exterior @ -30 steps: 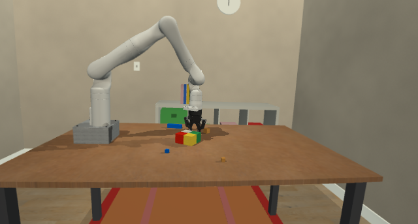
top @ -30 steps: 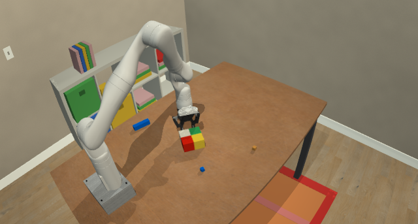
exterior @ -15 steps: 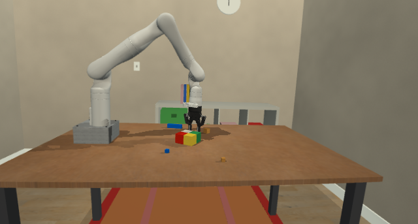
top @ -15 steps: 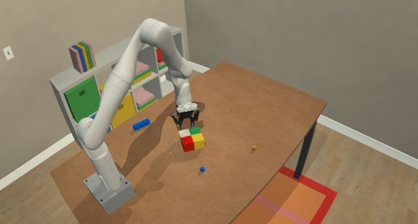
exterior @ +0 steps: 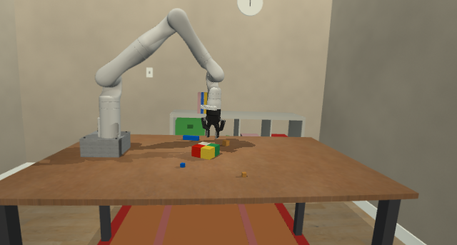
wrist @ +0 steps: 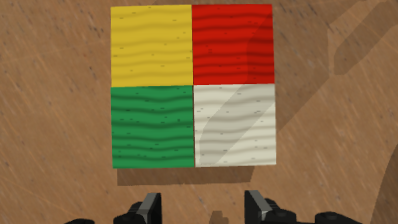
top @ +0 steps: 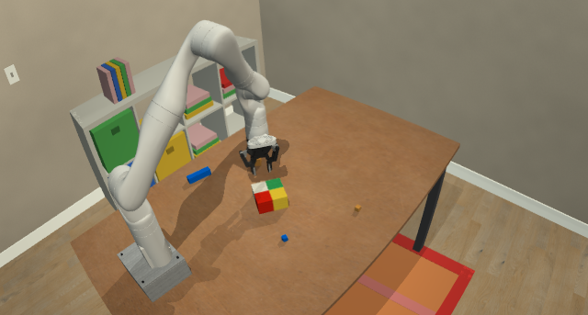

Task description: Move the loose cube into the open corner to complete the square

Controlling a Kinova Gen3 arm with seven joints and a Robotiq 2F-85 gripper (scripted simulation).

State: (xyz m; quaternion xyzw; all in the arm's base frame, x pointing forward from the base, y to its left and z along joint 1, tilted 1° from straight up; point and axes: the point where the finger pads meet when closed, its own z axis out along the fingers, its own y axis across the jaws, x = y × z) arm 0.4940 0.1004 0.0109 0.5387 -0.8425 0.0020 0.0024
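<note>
The green cube is 1 cm ahead of my hand, 5 cm to the right of it and 7 cm below it. The rest, counted from my hand: red cube (6 cm behind, 8 cm to the right, 7 cm below); white cube (4 cm behind, 3 cm to the right, 7 cm below); yellow cube (1 cm behind, 10 cm to the right, 7 cm below).
</note>
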